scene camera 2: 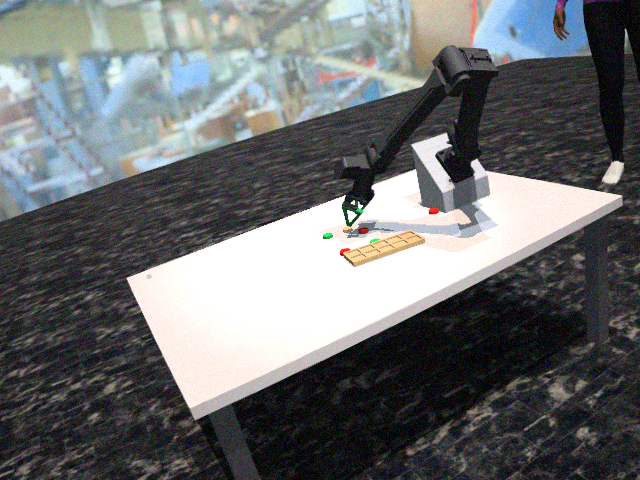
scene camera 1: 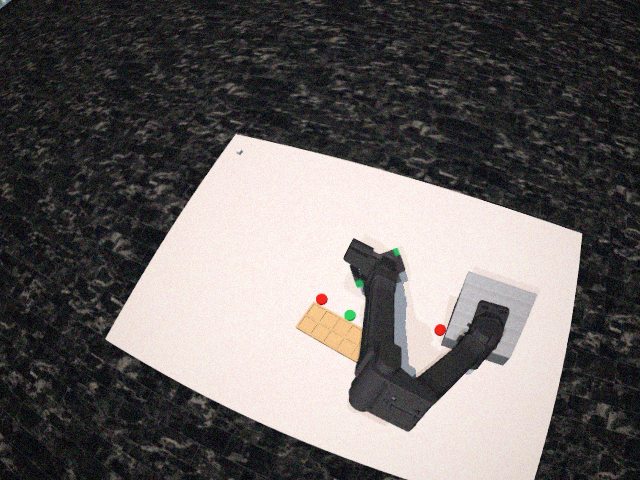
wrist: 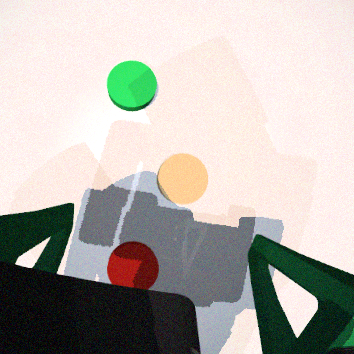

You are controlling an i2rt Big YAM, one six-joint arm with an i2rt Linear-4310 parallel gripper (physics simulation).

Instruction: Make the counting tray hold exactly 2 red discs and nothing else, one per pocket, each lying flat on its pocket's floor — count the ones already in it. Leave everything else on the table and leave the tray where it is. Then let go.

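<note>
The tan counting tray lies flat; no disc shows in its visible pockets, and the arm hides one end in scene camera 1. My gripper is open and empty, a little above the table, behind the tray in scene camera 2. A red disc lies near it, shaded and partly hidden by the gripper body in the wrist view. A second red disc lies close beside the tray's corner. A third red disc lies by the robot base.
A tan disc lies close to the gripper. A green disc lies beyond it. Another green disc lies beside the tray's long edge. The grey base block stands at one end.
</note>
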